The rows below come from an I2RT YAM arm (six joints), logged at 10 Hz.
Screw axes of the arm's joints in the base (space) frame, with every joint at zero. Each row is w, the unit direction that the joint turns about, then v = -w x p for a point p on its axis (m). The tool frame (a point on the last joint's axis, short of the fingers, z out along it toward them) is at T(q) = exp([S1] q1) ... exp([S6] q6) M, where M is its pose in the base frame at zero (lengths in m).
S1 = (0, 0, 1, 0.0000, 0.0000, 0.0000)
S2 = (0, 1, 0, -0.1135, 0.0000, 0.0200)
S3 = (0, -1, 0, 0.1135, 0.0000, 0.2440)
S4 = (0, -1, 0, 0.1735, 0.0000, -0.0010)
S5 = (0, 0, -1, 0.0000, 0.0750, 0.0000)
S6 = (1, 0, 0, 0.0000, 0.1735, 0.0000)
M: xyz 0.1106 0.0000 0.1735 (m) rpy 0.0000 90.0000 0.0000 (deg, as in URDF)
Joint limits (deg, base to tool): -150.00..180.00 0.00..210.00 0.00..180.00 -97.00..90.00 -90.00..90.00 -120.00..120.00
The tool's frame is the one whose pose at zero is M.
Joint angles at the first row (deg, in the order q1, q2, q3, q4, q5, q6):
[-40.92 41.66 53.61 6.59 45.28 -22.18]
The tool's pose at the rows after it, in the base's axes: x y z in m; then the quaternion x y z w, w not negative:
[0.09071, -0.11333, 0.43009, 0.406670, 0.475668, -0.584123, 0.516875]
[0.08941, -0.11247, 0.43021, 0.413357, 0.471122, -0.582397, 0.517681]
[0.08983, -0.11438, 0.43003, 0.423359, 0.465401, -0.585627, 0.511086]
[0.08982, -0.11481, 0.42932, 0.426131, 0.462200, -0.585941, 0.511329]
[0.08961, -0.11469, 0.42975, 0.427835, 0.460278, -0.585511, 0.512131]
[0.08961, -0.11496, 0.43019, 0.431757, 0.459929, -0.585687, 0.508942]
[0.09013, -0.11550, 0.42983, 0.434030, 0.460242, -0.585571, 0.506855]
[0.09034, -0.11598, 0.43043, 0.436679, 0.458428, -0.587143, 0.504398]
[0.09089, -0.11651, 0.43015, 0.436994, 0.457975, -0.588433, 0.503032]
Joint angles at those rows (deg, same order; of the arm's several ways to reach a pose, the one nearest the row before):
[-41.09 41.58 53.77 6.14 46.45 -21.47]
[-41.06 41.33 53.79 5.89 47.08 -20.75]
[-41.31 41.81 53.88 6.22 48.40 -20.48]
[-41.40 41.82 53.62 6.70 48.67 -20.32]
[-41.39 41.83 53.69 6.76 48.82 -20.15]
[-41.38 41.99 53.99 6.26 49.36 -19.88]
[-41.36 42.16 54.05 6.07 49.68 -19.69]
[-41.37 42.37 54.22 6.18 50.16 -19.76]
[-41.35 42.52 54.14 6.51 50.35 -19.97]

